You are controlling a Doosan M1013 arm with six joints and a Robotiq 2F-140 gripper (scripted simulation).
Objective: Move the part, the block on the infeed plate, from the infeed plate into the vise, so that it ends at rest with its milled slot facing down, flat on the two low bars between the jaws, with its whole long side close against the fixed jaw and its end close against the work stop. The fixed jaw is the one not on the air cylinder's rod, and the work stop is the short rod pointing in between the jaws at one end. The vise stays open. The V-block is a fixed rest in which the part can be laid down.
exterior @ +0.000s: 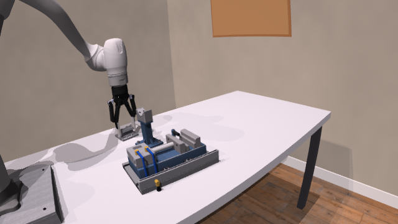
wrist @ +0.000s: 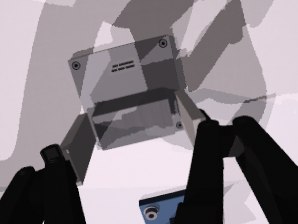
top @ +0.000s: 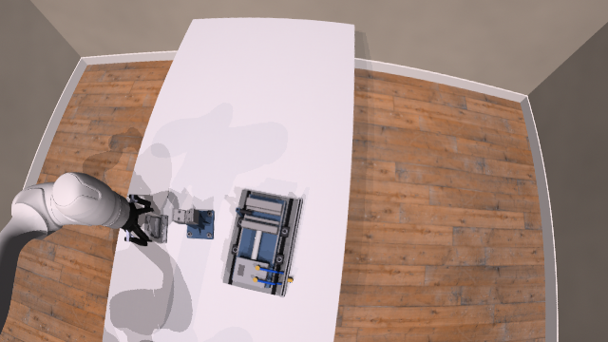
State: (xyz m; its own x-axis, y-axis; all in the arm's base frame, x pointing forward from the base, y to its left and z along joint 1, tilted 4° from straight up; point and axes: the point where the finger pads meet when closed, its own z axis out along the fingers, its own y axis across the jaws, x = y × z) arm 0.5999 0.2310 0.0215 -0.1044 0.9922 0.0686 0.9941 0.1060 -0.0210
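Right now the part is 30 mm below my hand and 10 mm to the right of it. From my hand the other things lie so: blue post (150 mm to the right, 40 mm ahead, 10 mm above); then infeed plate (50 mm below, 10 mm to the left); then cylinder rod (350 mm to the right, 30 mm above, 10 mm behind).
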